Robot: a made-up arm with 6 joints. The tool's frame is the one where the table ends. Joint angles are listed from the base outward.
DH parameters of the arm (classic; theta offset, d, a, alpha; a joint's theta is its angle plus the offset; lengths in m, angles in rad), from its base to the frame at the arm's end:
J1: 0 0.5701 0 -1.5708
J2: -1.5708 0 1.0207 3.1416
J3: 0 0 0 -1.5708
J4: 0 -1.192 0 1.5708
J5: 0 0.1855 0 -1.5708
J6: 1.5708 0 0 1.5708
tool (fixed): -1.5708 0 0 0
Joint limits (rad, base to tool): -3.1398..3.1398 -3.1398..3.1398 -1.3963..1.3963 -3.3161..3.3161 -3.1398..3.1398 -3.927..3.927
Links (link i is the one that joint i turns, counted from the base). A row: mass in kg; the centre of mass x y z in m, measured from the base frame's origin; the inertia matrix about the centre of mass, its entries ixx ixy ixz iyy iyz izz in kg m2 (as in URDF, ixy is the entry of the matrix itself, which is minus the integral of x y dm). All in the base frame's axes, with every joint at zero. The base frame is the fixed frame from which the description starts. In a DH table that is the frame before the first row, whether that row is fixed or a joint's. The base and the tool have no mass.
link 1: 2.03; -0.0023 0.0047 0.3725; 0.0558 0 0 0.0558 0 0.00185
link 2: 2.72; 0.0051 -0.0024 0.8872; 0.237 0 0 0.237 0 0.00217
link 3: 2.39; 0.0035 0.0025 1.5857; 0.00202 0 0 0.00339 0 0.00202
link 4: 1.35; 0.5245 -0.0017 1.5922; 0.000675 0 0 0.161 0 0.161
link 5: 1.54; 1.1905 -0.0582 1.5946; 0.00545 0 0 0.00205 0 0.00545
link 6: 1.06; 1.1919 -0.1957 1.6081; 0.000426 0 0 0.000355 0 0.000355
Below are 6 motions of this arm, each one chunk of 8 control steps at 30 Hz.
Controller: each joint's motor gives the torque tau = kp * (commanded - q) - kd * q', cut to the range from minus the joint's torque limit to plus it. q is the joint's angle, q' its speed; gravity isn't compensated. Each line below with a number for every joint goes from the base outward.
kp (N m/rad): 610 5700 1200 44 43 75
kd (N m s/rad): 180 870 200 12 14 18
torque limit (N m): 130 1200 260 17 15 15
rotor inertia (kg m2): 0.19 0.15 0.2 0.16 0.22 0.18
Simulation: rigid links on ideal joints. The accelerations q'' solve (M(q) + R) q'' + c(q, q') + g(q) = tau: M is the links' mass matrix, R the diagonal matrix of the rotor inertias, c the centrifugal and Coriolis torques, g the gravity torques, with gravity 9.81 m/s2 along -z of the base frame. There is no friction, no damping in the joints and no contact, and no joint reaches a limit. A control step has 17 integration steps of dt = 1/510 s. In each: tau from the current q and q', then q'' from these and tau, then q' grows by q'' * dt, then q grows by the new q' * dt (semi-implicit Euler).
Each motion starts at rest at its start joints. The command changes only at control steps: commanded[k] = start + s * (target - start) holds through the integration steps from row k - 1 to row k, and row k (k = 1, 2, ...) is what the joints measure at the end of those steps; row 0 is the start. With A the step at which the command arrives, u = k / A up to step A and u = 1 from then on. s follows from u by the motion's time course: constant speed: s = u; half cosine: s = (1 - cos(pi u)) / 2; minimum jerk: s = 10 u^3 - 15 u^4 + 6 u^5; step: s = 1 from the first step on.
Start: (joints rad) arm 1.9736 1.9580 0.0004 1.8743 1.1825 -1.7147
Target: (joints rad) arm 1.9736 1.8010 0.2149 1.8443 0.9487 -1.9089
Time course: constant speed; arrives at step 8
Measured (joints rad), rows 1 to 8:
1: 1.9737 1.9571 0.0035 1.8746 1.1808 -1.7175
2: 1.9738 1.9531 0.0103 1.8747 1.1764 -1.7233
3: 1.9739 1.9459 0.0209 1.8744 1.1696 -1.7316
4: 1.9740 1.9360 0.0350 1.8736 1.1605 -1.7420
5: 1.9741 1.9240 0.0521 1.8721 1.1493 -1.7542
6: 1.9742 1.9104 0.0713 1.8701 1.1363 -1.7681
7: 1.9742 1.8955 0.0922 1.8678 1.1216 -1.7833
8: 1.9742 1.8796 0.1144 1.8651 1.1054 -1.7997

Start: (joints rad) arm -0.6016 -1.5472 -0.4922 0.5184 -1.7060 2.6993
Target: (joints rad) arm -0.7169 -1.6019 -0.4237 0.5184 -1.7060 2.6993
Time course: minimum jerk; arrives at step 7
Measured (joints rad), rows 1 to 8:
1: -0.6018 -1.5491 -0.4940 0.5169 -1.7059 2.6994
2: -0.6027 -1.5520 -0.4955 0.5133 -1.7058 2.6996
3: -0.6055 -1.5564 -0.4949 0.5084 -1.7057 2.6996
4: -0.6109 -1.5627 -0.4914 0.5032 -1.7056 2.6997
5: -0.6187 -1.5704 -0.4852 0.4989 -1.7055 2.6998
6: -0.6280 -1.5782 -0.4773 0.4967 -1.7054 2.6999
7: -0.6376 -1.5851 -0.4692 0.4966 -1.7053 2.7001
8: -0.6467 -1.5907 -0.4620 0.4977 -1.7053 2.7002

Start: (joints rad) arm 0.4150 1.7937 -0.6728 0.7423 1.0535 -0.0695
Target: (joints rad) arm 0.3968 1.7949 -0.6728 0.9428 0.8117 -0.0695
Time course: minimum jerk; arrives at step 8
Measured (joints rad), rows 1 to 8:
1: 0.4149 1.7952 -0.6702 0.7439 1.0531 -0.0696
2: 0.4148 1.7964 -0.6666 0.7491 1.0511 -0.0698
3: 0.4144 1.7974 -0.6634 0.7576 1.0458 -0.0700
4: 0.4136 1.7983 -0.6608 0.7702 1.0362 -0.0702
5: 0.4125 1.7990 -0.6587 0.7865 1.0221 -0.0703
6: 0.4111 1.7997 -0.6569 0.8055 1.0046 -0.0705
7: 0.4097 1.8002 -0.6555 0.8250 0.9860 -0.0706
8: 0.4082 1.8006 -0.6543 0.8434 0.9681 -0.0706

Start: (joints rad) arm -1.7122 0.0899 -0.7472 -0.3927 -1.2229 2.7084
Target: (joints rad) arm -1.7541 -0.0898 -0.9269 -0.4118 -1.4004 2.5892
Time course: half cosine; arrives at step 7
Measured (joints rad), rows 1 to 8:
1: -1.7122 0.0891 -0.7502 -0.3934 -1.2234 2.7076
2: -1.7127 0.0840 -0.7581 -0.3960 -1.2257 2.7050
3: -1.7140 0.0729 -0.7710 -0.3990 -1.2309 2.6997
4: -1.7161 0.0559 -0.7887 -0.4021 -1.2394 2.6917
5: -1.7191 0.0350 -0.8102 -0.4055 -1.2508 2.6815
6: -1.7225 0.0130 -0.8330 -0.4096 -1.2640 2.6703
7: -1.7261 -0.0067 -0.8543 -0.4146 -1.2773 2.6595
8: -1.7294 -0.0226 -0.8724 -0.4199 -1.2897 2.6501

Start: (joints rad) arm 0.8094 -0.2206 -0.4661 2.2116 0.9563 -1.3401
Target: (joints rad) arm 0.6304 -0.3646 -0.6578 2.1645 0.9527 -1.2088
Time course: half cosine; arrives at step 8
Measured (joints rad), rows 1 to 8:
1: 0.8088 -0.2213 -0.4701 2.2127 0.9563 -1.3396
2: 0.8067 -0.2244 -0.4790 2.2158 0.9563 -1.3376
3: 0.8020 -0.2313 -0.4923 2.2190 0.9562 -1.3333
4: 0.7943 -0.2424 -0.5097 2.2213 0.9561 -1.3262
5: 0.7836 -0.2568 -0.5308 2.2222 0.9559 -1.3168
6: 0.7706 -0.2731 -0.5540 2.2219 0.9557 -1.3056
7: 0.7565 -0.2896 -0.5772 2.2205 0.9554 -1.2937
8: 0.7427 -0.3041 -0.5981 2.2189 0.9551 -1.2825

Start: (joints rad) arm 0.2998 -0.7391 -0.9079 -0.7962 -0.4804 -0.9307
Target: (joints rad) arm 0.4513 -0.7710 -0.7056 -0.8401 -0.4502 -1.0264
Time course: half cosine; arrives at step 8
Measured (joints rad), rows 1 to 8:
1: 0.3002 -0.7398 -0.9102 -0.7983 -0.4804 -0.9311
2: 0.3020 -0.7409 -0.9116 -0.8047 -0.4801 -0.9329
3: 0.3060 -0.7426 -0.9081 -0.8134 -0.4795 -0.9364
4: 0.3125 -0.7452 -0.8986 -0.8227 -0.4784 -0.9419
5: 0.3216 -0.7485 -0.8834 -0.8317 -0.4768 -0.9490
6: 0.3326 -0.7523 -0.8639 -0.8397 -0.4748 -0.9574
7: 0.3445 -0.7561 -0.8426 -0.8460 -0.4726 -0.9661
8: 0.3562 -0.7595 -0.8222 -0.8504 -0.4704 -0.9743

